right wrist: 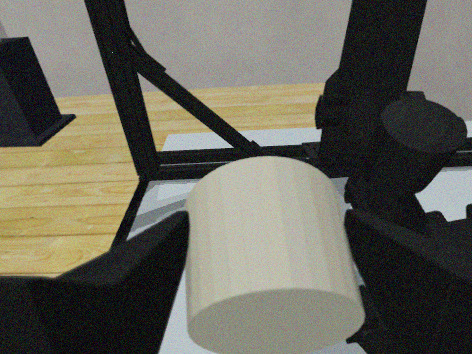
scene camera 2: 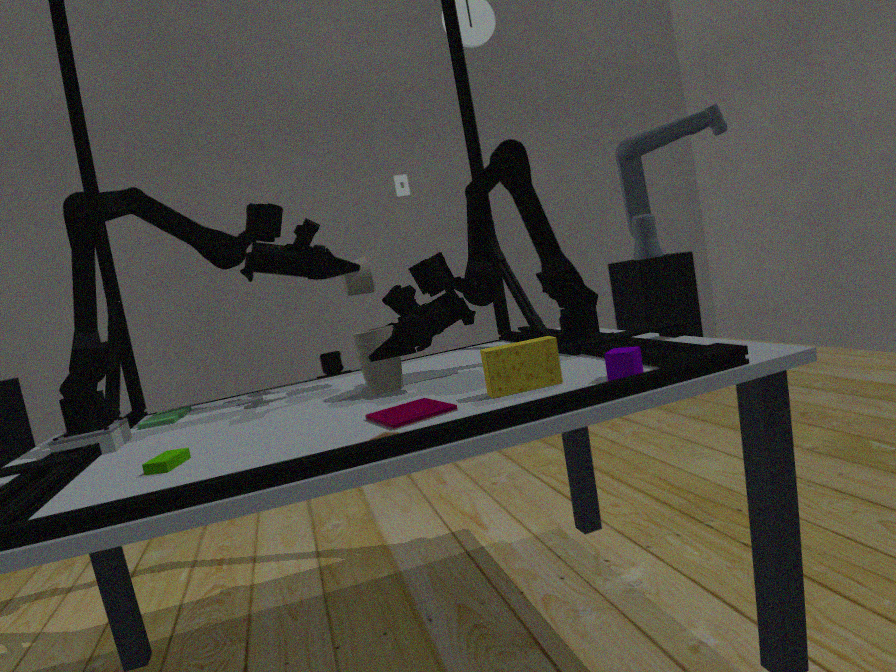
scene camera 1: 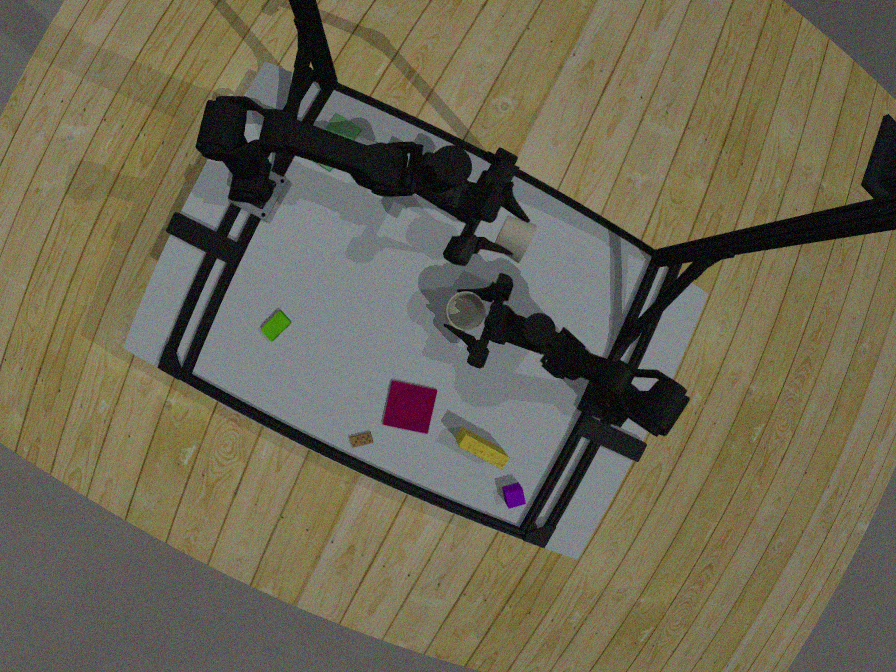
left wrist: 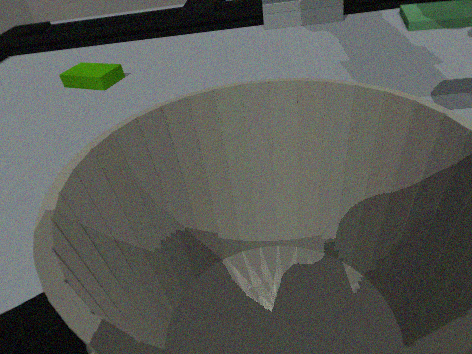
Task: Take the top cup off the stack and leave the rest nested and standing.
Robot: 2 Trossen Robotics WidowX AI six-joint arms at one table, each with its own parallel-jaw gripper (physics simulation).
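Seen in the pictures: left gripper, fingertip midpoint: (scene camera 2: 365, 360) (scene camera 1: 450, 307) (left wrist: 266, 253); right gripper, fingertip midpoint: (right wrist: 266, 220) (scene camera 2: 358, 268) (scene camera 1: 520, 237); left arm's base, link origin: (scene camera 2: 582, 337) (scene camera 1: 606, 398); right arm's base, link origin: (scene camera 2: 89, 429) (scene camera 1: 257, 190).
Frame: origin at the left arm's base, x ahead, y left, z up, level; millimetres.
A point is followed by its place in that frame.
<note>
The stack of nested beige cups (scene camera 1: 474, 312) @[x 368, y -50, z 43 mm] (scene camera 2: 382, 374) (left wrist: 280, 165) @[x 421, y -46, z 68 mm] stands upright on the table; in the left wrist view I look into its open top cup. My left gripper (scene camera 1: 455, 308) @[x 415, y -39, z 41 mm] (scene camera 2: 373, 355) @[x 415, y -39, z 41 mm] is shut around the stack's sides. A single beige cup (scene camera 1: 518, 237) @[x 376, y -183, z 223 mm] (scene camera 2: 360, 282) @[x 376, y -156, z 178 mm] (right wrist: 270, 245) @[x 392, y -190, z 220 mm] is held in the air, apart from the stack and above it in scene camera 2. My right gripper (scene camera 1: 519, 237) @[x 370, y -188, z 208 mm] (scene camera 2: 357, 268) @[x 370, y -188, z 208 mm] (right wrist: 266, 220) @[x 370, y -188, z 208 mm] is shut on this cup. The cup is tipped, its flat base towards the right wrist camera. How many cups remain nested is hidden.
A magenta square (scene camera 1: 409, 406) @[x 406, y 187, z -13 mm] (scene camera 2: 411, 413) @[x 409, y 213, z -13 mm], a yellow block (scene camera 1: 482, 447) @[x 239, y 198, z 49 mm] (scene camera 2: 522, 368) @[x 236, y 220, z 13 mm], a purple cube (scene camera 1: 513, 495) @[x 117, y 282, z 18 mm] (scene camera 2: 622, 363) @[x 122, y 303, z 3 mm] and a small brown block (scene camera 1: 361, 439) @[x 474, y 297, z -13 mm] lie below the stack in scene camera 1. A lime block (scene camera 1: 275, 324) @[x 741, y 140, z -6 mm] (scene camera 2: 167, 460) @[x 734, y 172, z -7 mm] (left wrist: 92, 77) @[x 717, y 133, z -7 mm] and a green block (scene camera 1: 343, 127) @[x 790, y -314, z -12 mm] (scene camera 2: 165, 417) @[x 792, y -240, z -11 mm] (left wrist: 440, 16) @[x 777, y -245, z -11 mm] lie leftward.
</note>
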